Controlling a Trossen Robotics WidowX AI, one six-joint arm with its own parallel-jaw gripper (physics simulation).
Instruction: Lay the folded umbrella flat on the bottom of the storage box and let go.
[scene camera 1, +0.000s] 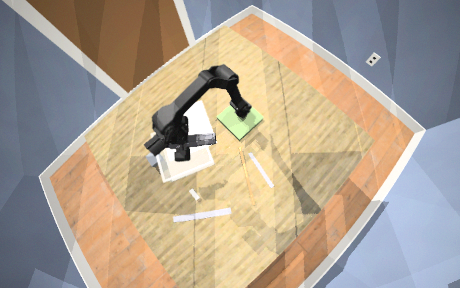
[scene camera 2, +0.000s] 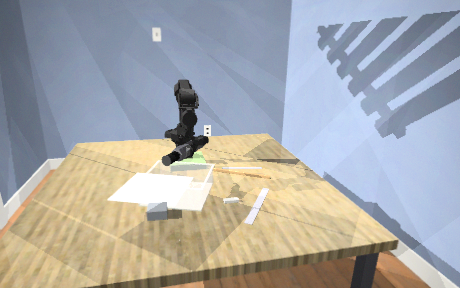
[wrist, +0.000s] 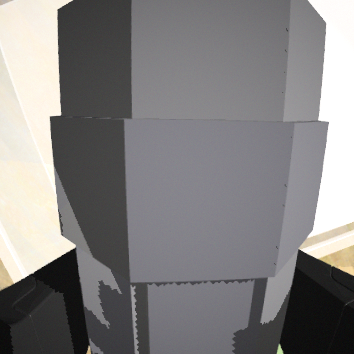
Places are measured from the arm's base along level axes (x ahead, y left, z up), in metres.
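Pixels of known places: gripper, between the fingertips: (scene camera 1: 187, 143) (scene camera 2: 185, 156); arm's base, origin of its link: (scene camera 1: 242, 111).
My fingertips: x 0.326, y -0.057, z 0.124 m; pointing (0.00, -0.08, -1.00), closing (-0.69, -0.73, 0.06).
For each thing: its top centre in the pictures, then the offset to it from my fingertips.
- folded umbrella, centre of its top: (scene camera 2: 185, 144) (scene camera 1: 182, 139) dx +0.002, dy -0.001, dz +0.055 m
- storage box, centre of its top: (wrist: 176, 95) (scene camera 2: 177, 173) (scene camera 1: 179, 147) dx +0.038, dy -0.042, dz -0.060 m
- grey block, centre of its top: (scene camera 2: 157, 206) (scene camera 1: 153, 157) dx +0.180, dy -0.149, dz -0.121 m
- small white piece, centre of its top: (scene camera 2: 231, 199) (scene camera 1: 194, 194) dx +0.171, dy +0.150, dz -0.145 m
- ruler-like strip, centre of its top: (scene camera 2: 258, 203) (scene camera 1: 201, 215) dx +0.226, dy +0.247, dz -0.154 m
- orange stick, centre of its top: (scene camera 2: 240, 172) (scene camera 1: 246, 175) dx -0.074, dy +0.290, dz -0.145 m
The folded umbrella (scene camera 1: 204, 139) (scene camera 2: 182, 151) (wrist: 200, 200) is dark grey, with a black end showing in scene camera 2. My gripper (scene camera 1: 184, 141) (scene camera 2: 192, 145) (wrist: 179, 243) is shut on it; the black fingers press its two sides in the wrist view. The umbrella lies roughly level and is held above the storage box (scene camera 1: 187, 174) (scene camera 2: 200, 200) (wrist: 30, 75), a pale, see-through open container. In scene camera 1 the arm hides part of the box, and in the wrist view the umbrella covers much of it. The exact height over the bottom cannot be told.
A white panel (scene camera 1: 201, 117) (scene camera 2: 150, 187) (wrist: 342, 125) overlaps part of the box. A grey block (scene camera 1: 152, 160) (scene camera 2: 157, 211) stands beside the box. A small white piece (scene camera 1: 194, 194) (scene camera 2: 231, 200), a ruler-like strip (scene camera 1: 202, 215) (scene camera 2: 257, 206) and an orange stick (scene camera 1: 246, 172) (scene camera 2: 240, 173) lie on the table.
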